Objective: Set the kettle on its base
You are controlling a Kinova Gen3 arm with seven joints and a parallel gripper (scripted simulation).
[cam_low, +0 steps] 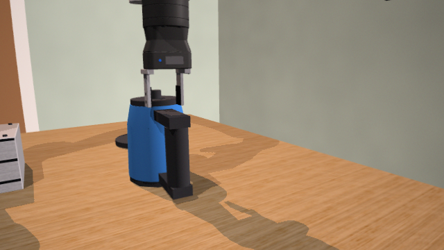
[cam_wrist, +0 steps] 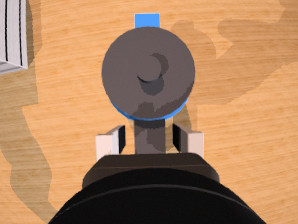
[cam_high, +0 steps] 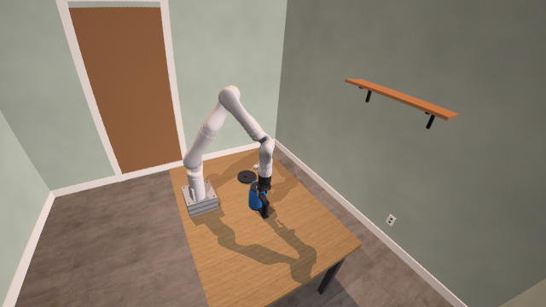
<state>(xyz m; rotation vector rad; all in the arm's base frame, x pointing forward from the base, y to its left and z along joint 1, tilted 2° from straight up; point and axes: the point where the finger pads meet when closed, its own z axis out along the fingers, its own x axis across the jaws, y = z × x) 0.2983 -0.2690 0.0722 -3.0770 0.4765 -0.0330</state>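
Right now the blue kettle is 8 cm below my hand, 3 cm to the left of it and 1 cm ahead of it. Round my hand: round black base: 33 cm to the left, 16 cm below, 14 cm ahead.
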